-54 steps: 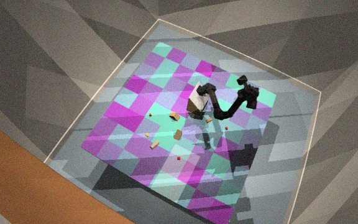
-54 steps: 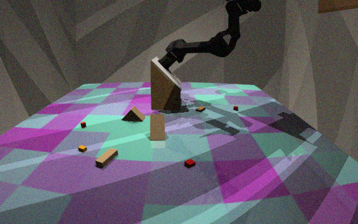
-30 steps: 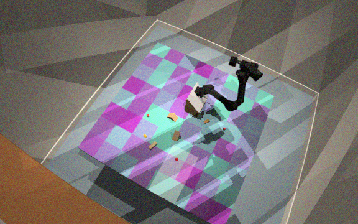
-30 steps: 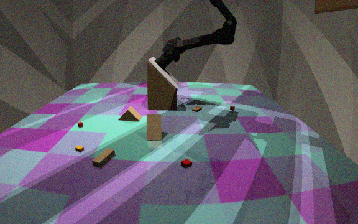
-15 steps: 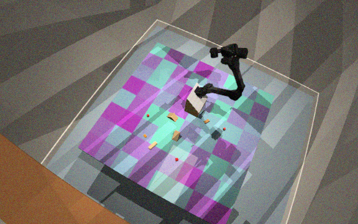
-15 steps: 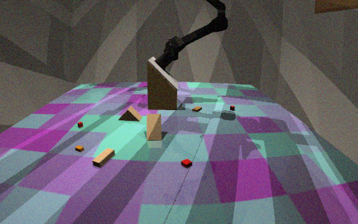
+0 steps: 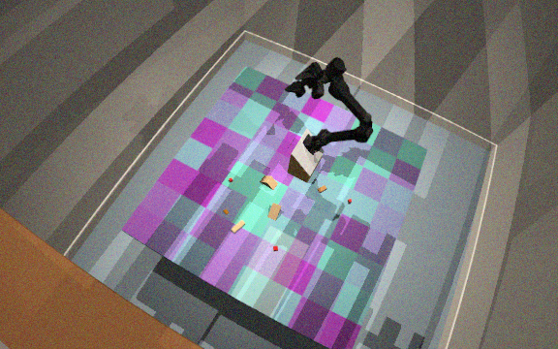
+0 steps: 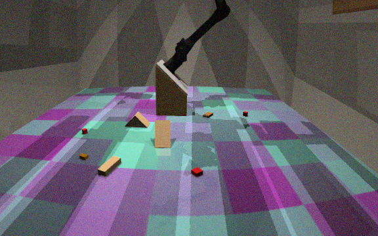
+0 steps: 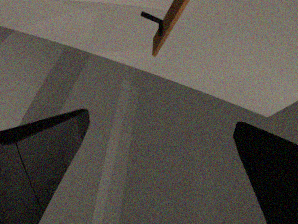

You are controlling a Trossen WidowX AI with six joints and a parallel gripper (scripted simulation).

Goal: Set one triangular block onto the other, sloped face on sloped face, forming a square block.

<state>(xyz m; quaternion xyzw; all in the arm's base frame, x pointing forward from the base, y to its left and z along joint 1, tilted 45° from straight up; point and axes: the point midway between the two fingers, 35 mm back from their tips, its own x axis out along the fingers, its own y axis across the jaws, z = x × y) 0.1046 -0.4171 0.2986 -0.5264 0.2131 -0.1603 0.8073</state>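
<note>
My gripper tip is 670 mm above the brown triangular block and 110 mm short of it. From my gripper tip the other things lie so: brown piece 690 mm below, 270 mm to the left, 10 mm behind; orange cube 690 mm below, 370 mm ahead, 100 mm to the right; long tan block 690 mm below, 410 mm ahead, 10 mm to the right.
</note>
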